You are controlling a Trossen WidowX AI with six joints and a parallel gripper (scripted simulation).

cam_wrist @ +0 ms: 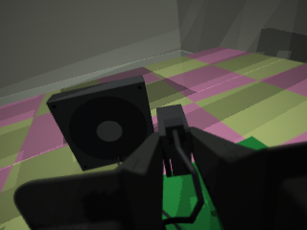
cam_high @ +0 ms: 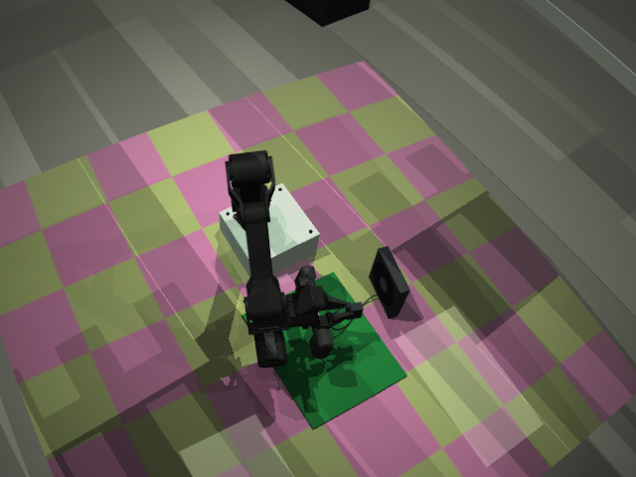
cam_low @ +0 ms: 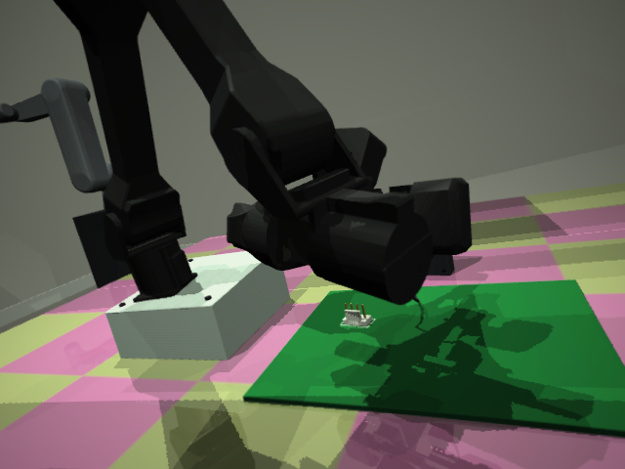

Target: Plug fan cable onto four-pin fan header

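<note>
My gripper tip is 130 mm above the green board, 50 mm to the left of it and 10 mm past it. From my gripper tip the other things lie so: dark fan plug (10 mm below); black square fan (130 mm to the left, 60 mm below, 20 mm behind).
</note>
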